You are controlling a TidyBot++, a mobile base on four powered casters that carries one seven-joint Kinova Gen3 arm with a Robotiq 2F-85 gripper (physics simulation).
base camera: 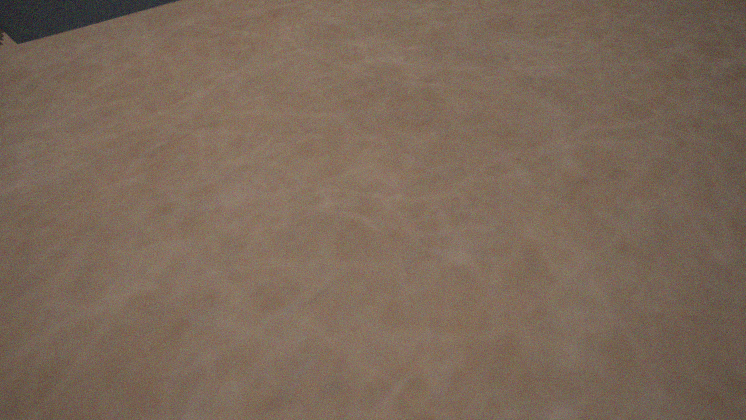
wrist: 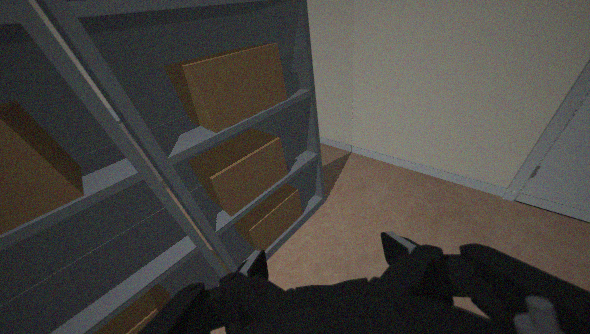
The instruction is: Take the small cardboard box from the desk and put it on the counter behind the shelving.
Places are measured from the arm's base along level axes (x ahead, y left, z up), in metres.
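Pixels of known places: gripper, fingertip midpoint: (wrist: pixel 323 254).
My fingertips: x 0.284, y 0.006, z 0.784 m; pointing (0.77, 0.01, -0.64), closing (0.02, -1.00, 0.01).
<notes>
Behind a point stands the place of what it marks.
My gripper (wrist: pixel 323 254) @(x 0.284, y 0.006, z 0.784 m) is open and empty, with its two black fingers apart at the bottom of the wrist view, above the floor. The grey shelving (wrist: pixel 145 145) @(x 0.814, y 0.549, z 0.669 m) fills the left of the wrist view and appears tilted there. The desk, the small cardboard box on it and the counter cannot be made out in either view.
Brown boxes (wrist: pixel 237 90) @(x 1.118, y 0.269, z 0.727 m) (wrist: pixel 252 175) @(x 1.069, y 0.319, z 0.291 m) (wrist: pixel 35 185) @(x 0.638, y 0.756, z 0.678 m) sit on the shelves. A cream wall (wrist: pixel 425 75) @(x 1.770, y -0.952, z 0.463 m) and a grey door (wrist: pixel 565 170) @(x 1.132, y -1.553, z -0.060 m) stand beyond, at the right. In the base camera view, tan floor (base camera: pixel 365 208) @(x 0.435, y -0.012, z -0.397 m) meets a dark grey surface (base camera: pixel 67 15) @(x 0.873, y 0.489, z -0.373 m) at the upper left.
</notes>
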